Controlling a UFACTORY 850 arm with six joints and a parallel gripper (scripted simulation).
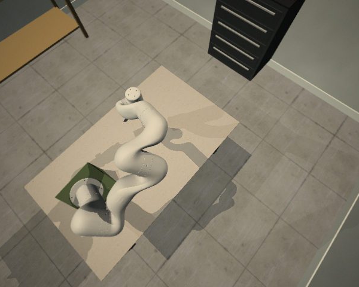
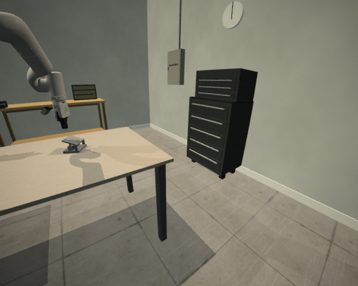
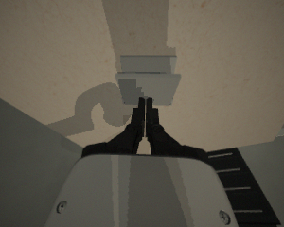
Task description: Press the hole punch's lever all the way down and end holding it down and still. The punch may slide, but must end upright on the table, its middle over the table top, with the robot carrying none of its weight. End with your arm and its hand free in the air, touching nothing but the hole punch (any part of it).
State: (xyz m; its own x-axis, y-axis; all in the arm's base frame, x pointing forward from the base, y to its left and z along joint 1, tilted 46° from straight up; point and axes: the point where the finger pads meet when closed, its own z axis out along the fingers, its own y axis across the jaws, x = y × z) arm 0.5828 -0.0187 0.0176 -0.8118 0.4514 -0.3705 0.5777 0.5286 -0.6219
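Now: hand 30 mm short of the grey hole punch, 20 mm to the left of it and 130 mm above it.
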